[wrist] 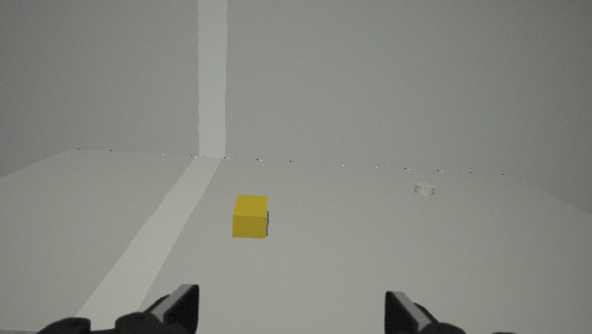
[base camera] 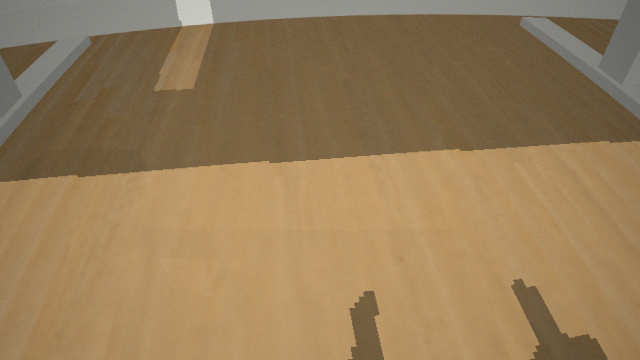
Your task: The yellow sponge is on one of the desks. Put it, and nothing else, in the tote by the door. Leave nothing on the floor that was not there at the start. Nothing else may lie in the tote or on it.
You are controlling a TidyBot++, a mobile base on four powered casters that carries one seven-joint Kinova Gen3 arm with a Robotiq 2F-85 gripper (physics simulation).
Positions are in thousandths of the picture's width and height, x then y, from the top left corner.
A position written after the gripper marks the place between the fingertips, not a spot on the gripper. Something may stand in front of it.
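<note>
In the wrist view, the gripper (wrist: 492, 927), a yellow sponge (wrist: 423, 642), a desk (wrist: 168, 702). In the base camera view, yellow sponge out of frame.
</note>
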